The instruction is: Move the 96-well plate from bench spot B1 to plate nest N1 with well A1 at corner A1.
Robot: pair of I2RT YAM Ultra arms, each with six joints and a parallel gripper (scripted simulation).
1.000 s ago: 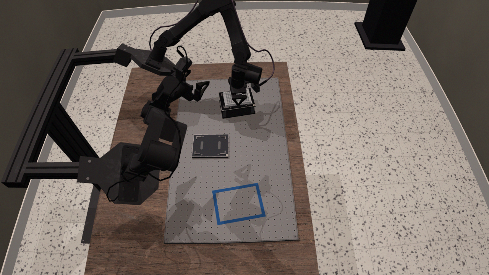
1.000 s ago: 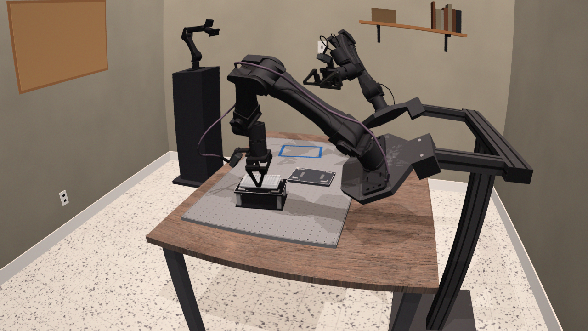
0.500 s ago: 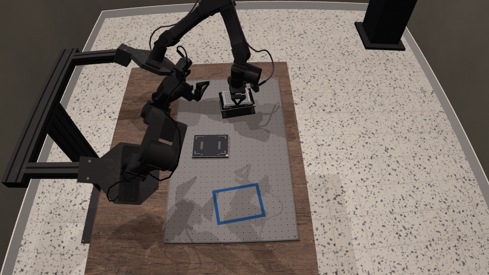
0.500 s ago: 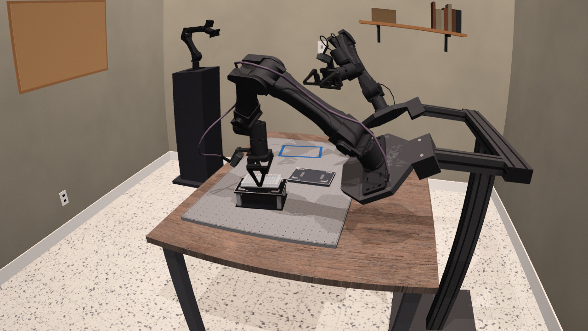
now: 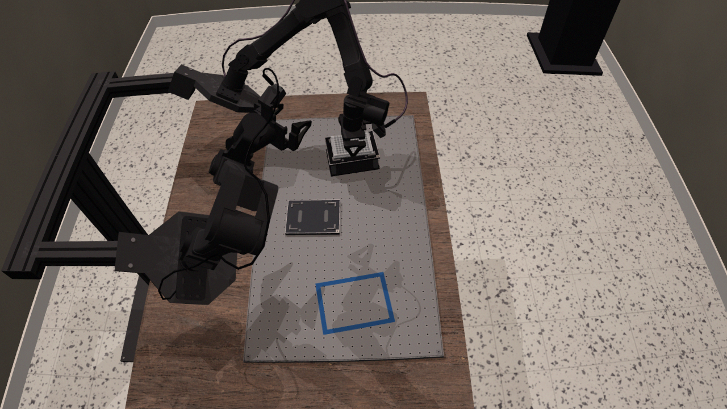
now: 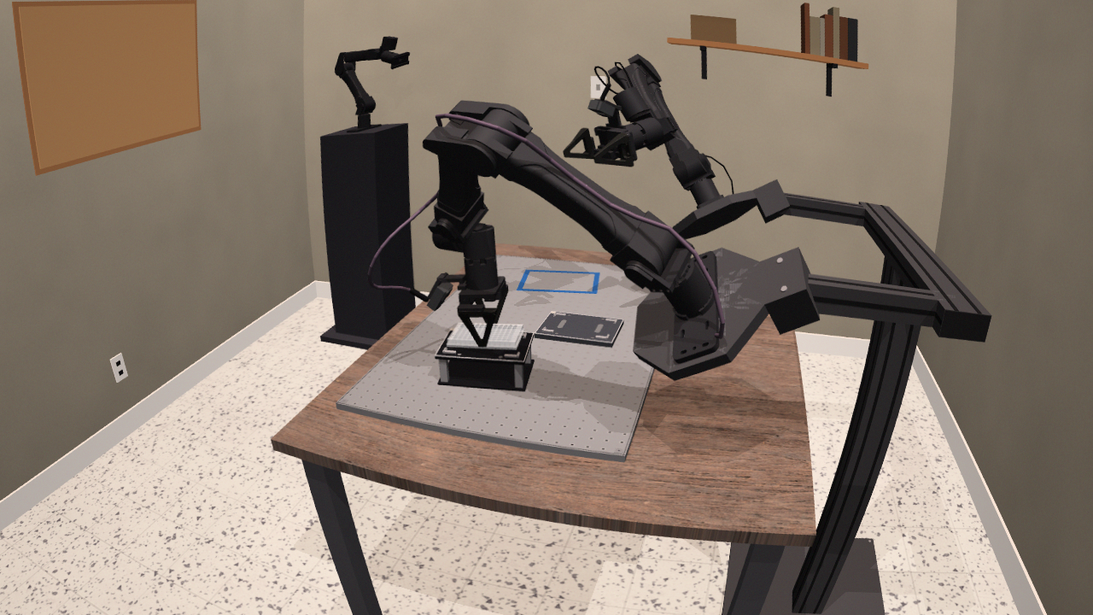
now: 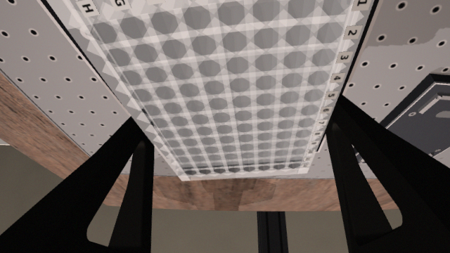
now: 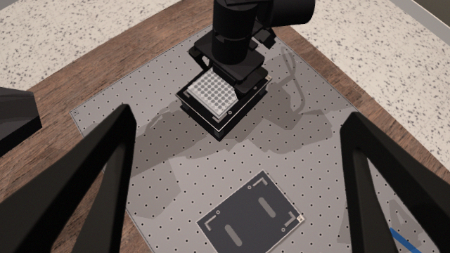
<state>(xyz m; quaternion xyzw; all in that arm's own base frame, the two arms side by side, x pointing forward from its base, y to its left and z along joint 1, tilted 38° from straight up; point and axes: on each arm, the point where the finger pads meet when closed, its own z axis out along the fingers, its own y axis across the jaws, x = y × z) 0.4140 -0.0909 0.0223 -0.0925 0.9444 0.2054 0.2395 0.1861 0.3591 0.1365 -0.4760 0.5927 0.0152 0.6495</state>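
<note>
Right now my left hand is 20 mm above the raised black nest. Also, from my left hand: clear 96-well plate (right at my left hand).
</note>
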